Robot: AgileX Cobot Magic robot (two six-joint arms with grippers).
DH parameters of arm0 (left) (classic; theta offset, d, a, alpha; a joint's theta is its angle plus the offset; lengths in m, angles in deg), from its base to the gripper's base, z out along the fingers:
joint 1: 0 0.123 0 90
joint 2: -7.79 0 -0.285 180
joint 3: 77.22 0 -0.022 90
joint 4: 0 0.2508 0 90
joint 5: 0 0 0.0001 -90
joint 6: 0 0.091 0 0
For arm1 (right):
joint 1: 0 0.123 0 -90
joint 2: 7.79 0 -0.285 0
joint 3: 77.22 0 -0.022 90
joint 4: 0 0.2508 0 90
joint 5: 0 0 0.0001 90
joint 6: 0 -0.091 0 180
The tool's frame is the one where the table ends.
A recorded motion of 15 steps. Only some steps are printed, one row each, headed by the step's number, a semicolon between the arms.
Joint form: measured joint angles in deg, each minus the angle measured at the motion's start. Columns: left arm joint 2, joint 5, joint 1, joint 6, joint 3, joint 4; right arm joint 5, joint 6, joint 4, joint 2, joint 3, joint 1.
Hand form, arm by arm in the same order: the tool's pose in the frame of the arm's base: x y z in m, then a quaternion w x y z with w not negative. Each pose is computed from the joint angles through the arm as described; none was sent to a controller.
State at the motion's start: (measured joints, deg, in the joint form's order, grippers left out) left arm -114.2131 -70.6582 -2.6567 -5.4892 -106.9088 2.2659; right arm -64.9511 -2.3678 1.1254 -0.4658 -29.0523 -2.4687
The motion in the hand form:
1: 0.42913 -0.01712 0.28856 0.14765 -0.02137 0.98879 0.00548; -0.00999 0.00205 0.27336 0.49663 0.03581 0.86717 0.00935
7: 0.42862 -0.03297 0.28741 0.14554 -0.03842 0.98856 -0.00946; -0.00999 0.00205 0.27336 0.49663 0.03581 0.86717 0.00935
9: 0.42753 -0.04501 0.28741 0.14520 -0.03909 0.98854 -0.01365; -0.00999 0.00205 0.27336 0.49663 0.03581 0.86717 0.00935
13: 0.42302 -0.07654 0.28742 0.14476 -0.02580 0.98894 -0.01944; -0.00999 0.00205 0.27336 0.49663 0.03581 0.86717 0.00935
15: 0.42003 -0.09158 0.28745 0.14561 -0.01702 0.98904 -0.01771; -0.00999 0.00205 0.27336 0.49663 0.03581 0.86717 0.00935
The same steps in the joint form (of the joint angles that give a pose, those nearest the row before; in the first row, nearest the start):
1: -0.13 0.00 0.00 0.00 0.00 -0.40; 0.00 0.00 0.00 0.00 0.00 0.00
7: -0.28 0.00 -1.93 -3.73 0.00 -1.32; 0.00 0.00 0.00 0.00 0.00 0.00
9: -0.28 0.00 -3.54 -5.42 0.00 -1.32; 0.00 0.00 0.00 0.00 0.00 0.00
13: -0.28 0.00 -7.87 -8.28 0.00 -0.93; 0.00 0.00 0.00 0.00 0.00 0.00
15: -0.28 0.00 -10.06 -9.60 0.00 -0.19; 0.00 0.00 0.00 0.00 0.00 0.00

